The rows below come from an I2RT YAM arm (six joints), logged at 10 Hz.
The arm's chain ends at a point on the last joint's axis. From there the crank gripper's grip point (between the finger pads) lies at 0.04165 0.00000 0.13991 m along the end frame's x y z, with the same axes.
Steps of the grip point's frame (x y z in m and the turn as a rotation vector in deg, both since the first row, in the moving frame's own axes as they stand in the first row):
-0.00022, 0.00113, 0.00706, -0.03, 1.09, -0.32
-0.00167, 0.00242, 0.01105, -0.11, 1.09, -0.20
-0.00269, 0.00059, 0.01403, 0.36, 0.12, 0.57
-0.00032, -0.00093, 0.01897, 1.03, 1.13, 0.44
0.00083, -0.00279, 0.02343, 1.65, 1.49, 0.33
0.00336, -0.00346, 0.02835, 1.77, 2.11, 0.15
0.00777, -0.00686, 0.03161, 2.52, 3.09, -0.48
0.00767, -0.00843, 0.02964, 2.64, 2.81, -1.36
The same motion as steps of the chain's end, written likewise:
-0.00287, 0.00130, 0.00788, -0.03, 1.09, -0.32
-0.00432, 0.00230, 0.01187, -0.11, 1.09, -0.20
-0.00299, 0.00105, 0.01412, 0.36, 0.12, 0.57
-0.00308, 0.00125, 0.01984, 1.03, 1.13, 0.44
-0.00280, 0.00097, 0.02461, 1.65, 1.49, 0.33
-0.00177, 0.00072, 0.03004, 1.77, 2.11, 0.15
0.00032, -0.00038, 0.03420, 2.52, 3.09, -0.48
0.00095, -0.00097, 0.03202, 2.64, 2.81, -1.36

